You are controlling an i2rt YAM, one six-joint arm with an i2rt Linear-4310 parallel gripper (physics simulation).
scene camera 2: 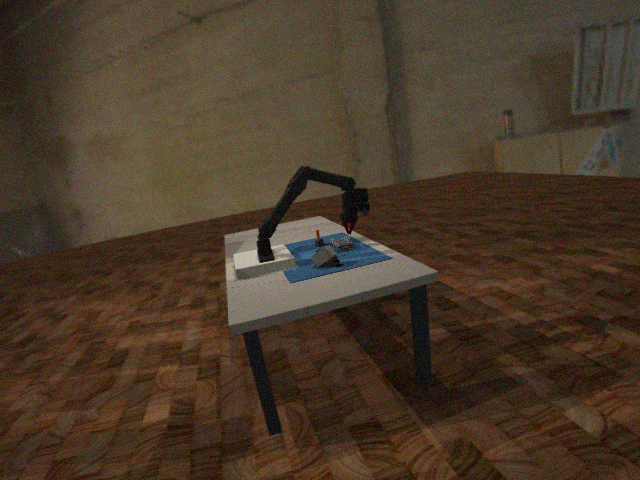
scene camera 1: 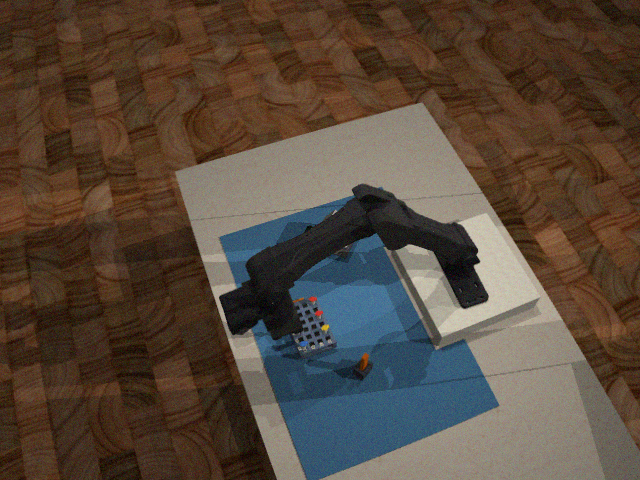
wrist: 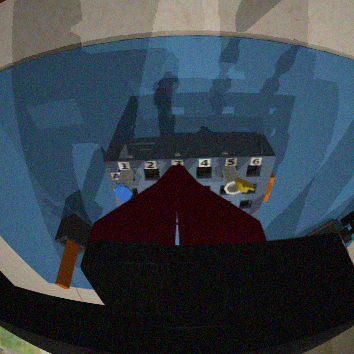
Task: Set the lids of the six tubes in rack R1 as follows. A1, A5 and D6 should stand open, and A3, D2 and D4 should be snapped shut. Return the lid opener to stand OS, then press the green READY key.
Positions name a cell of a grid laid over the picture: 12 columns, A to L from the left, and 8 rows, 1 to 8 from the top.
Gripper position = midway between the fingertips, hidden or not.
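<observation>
The scene has a blue mat (scene camera 1: H7) in it, and scene camera 2 shows the mat (scene camera 2: G5) too, while the wrist view has the mat (wrist: C3) together with the gripper (wrist: F4), which is shut and holds nothing.
</observation>
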